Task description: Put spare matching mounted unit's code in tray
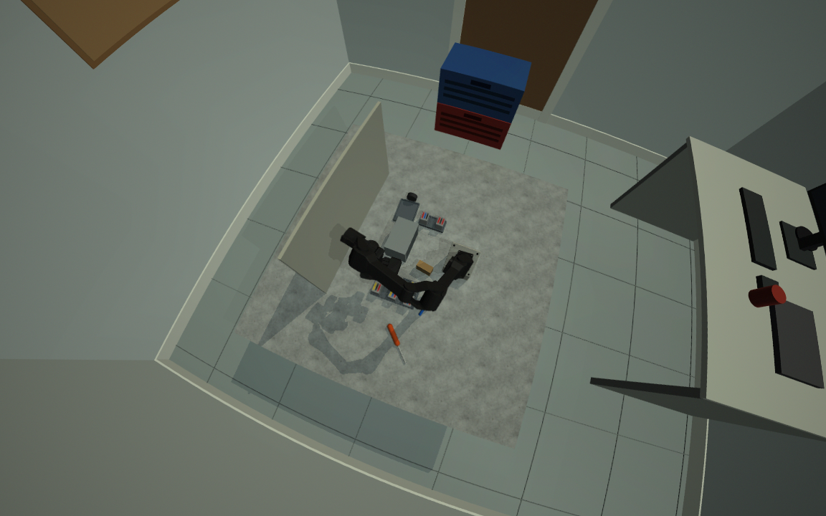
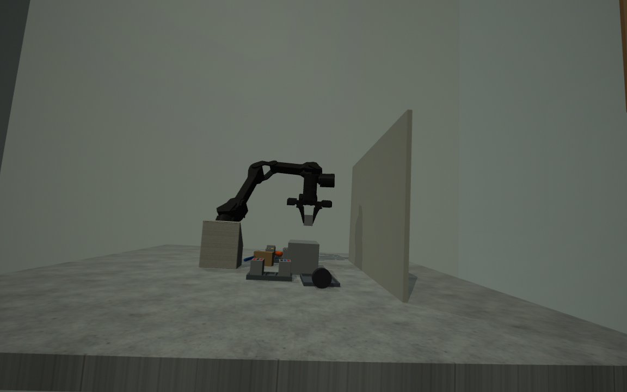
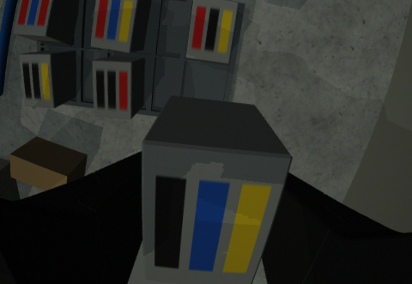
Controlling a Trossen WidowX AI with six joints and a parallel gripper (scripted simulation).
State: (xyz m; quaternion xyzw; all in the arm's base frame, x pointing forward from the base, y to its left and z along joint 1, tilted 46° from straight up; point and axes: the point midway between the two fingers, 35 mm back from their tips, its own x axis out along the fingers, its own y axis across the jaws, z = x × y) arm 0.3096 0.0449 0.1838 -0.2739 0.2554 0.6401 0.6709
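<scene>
My gripper tip is now 10 mm short of the dark tray, 360 mm to the left of it and 160 mm above it. Round my gripper tip: grey mounted unit 30 mm behind, 180 mm to the right, 110 mm below; blue pen 230 mm behind, 40 mm to the left, 160 mm below; tan cardboard box 170 mm behind, 100 mm to the right, 140 mm below.
</scene>
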